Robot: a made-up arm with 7 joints. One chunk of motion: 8 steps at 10 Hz.
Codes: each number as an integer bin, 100 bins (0 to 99) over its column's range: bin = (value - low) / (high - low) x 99, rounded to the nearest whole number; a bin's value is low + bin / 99 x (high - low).
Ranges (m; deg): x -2..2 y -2..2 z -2..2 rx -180..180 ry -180..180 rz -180..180
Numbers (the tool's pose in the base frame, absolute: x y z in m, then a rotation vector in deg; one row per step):
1: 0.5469 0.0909 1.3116 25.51 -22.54 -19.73
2: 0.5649 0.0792 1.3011 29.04 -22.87 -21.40
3: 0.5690 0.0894 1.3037 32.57 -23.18 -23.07
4: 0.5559 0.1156 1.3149 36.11 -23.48 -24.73
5: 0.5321 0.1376 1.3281 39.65 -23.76 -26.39
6: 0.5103 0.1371 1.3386 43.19 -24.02 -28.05
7: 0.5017 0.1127 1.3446 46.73 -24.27 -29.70
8: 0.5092 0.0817 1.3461 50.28 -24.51 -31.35
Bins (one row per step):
1: 63 52 82 57 43 44
2: 63 51 82 57 43 44
3: 64 52 82 58 43 43
4: 63 52 82 59 43 43
5: 63 53 82 60 43 42
6: 62 53 83 61 43 42
7: 62 52 83 62 43 41
8: 62 52 83 63 43 41

